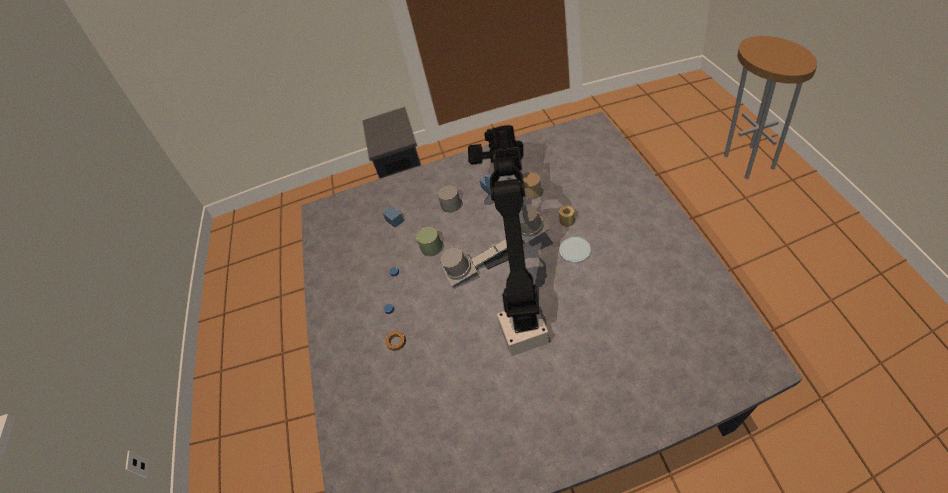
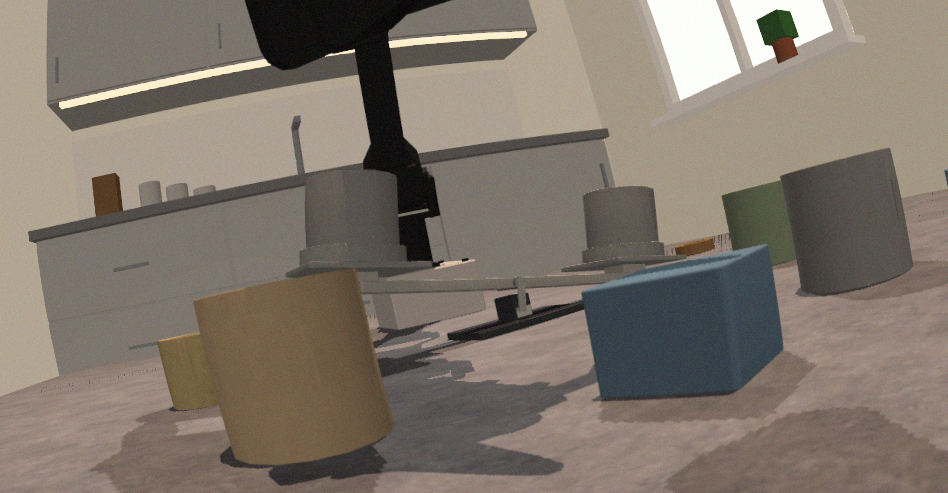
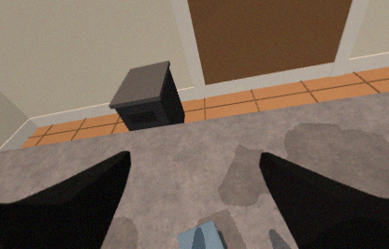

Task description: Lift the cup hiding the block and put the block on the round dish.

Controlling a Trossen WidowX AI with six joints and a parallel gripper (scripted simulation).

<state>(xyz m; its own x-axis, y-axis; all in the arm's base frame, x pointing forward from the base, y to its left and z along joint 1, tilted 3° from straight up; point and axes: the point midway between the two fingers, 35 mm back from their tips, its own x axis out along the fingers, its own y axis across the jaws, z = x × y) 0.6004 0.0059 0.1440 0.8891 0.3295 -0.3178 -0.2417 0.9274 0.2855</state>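
Now: the teal block 390 mm behind my gripper tip, 150 mm to the left of it and 120 mm below it. Round my gripper tip: pale round dish 380 mm behind, 220 mm to the right, 160 mm below; green cylinder 250 mm behind, 220 mm to the left, 130 mm below.
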